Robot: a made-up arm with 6 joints.
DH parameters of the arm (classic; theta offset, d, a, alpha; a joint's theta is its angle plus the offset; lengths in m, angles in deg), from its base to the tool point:
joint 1: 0 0.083 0 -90
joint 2: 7.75 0 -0.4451 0
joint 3: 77.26 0 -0.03 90
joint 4: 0 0.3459 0 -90
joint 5: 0 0 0 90
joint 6: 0 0.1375 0 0
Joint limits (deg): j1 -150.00..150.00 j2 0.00..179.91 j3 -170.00..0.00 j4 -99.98..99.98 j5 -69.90..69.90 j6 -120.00..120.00
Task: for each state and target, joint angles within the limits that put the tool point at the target. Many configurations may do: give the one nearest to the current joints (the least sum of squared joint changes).
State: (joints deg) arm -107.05 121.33 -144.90 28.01 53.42 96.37
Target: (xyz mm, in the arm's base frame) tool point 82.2 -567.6 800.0
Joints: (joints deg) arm -84.36 117.76 -162.83 31.04 21.56 96.37
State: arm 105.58 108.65 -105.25 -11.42 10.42 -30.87
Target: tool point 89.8 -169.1 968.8
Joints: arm 117.64 56.79 -138.89 -11.84 2.26 -30.87
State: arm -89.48 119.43 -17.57 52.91 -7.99 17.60
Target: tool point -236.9 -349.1 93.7
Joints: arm -119.20 103.64 -34.42 53.67 -19.23 17.60
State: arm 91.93 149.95 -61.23 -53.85 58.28 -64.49
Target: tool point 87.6 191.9 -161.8
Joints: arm 89.84 159.70 -36.25 -47.32 59.48 -64.49
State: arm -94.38 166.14 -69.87 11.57 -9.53 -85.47
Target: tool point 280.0 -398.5 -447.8
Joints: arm -54.42 178.53 -82.31 9.40 -10.58 -85.47
